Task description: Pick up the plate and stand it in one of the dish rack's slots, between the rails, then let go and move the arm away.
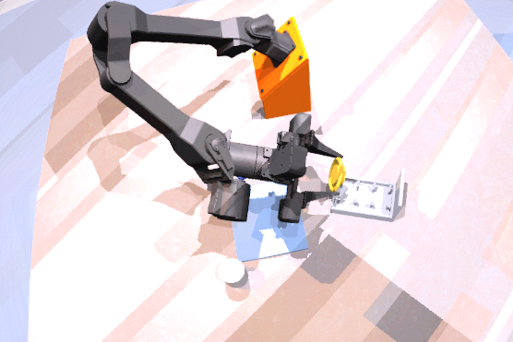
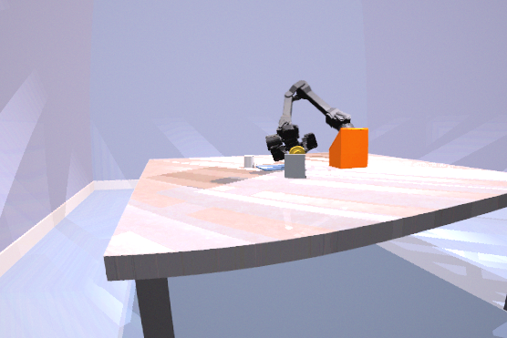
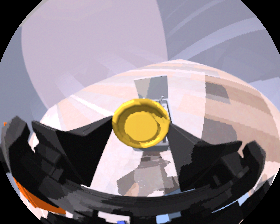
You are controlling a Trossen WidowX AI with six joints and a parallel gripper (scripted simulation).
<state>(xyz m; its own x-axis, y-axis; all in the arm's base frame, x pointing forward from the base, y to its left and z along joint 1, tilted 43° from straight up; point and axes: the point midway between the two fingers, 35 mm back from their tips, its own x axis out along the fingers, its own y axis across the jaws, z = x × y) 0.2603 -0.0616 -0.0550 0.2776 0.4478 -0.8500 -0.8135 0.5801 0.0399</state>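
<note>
The dish rack lies 4 cm to the left of my gripper tip, 4 cm below it and 4 cm ahead of it. Also, from my gripper tip: light blue mat (15 cm to the right, 6 cm below, 1 cm ahead); blue spoon (15 cm to the right, 9 cm behind, 6 cm below); yellow plate (1 cm to the right).
</note>
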